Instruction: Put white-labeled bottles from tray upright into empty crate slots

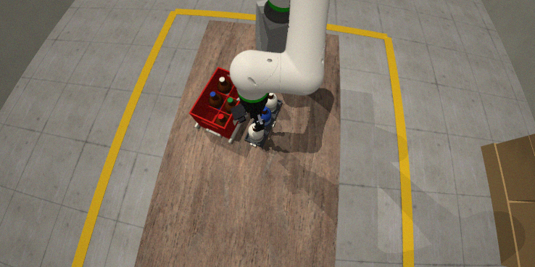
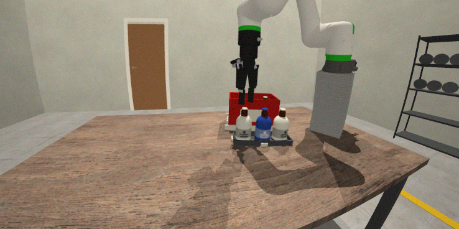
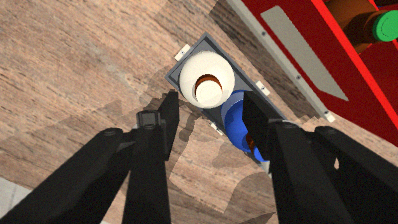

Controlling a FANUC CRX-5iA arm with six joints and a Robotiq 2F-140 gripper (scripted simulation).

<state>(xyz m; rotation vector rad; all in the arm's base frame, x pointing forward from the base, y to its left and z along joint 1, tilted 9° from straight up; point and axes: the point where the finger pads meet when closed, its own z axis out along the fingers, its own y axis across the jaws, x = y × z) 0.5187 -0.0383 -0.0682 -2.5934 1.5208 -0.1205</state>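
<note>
Right now the blue-labeled bottle is 130 mm below my hand, 90 mm behind it and 20 mm to the left of it. Round my hand: red crate (180 mm to the right, 130 mm below, 120 mm behind); then dark tray (200 mm below, 80 mm behind, 20 mm to the left).
</note>
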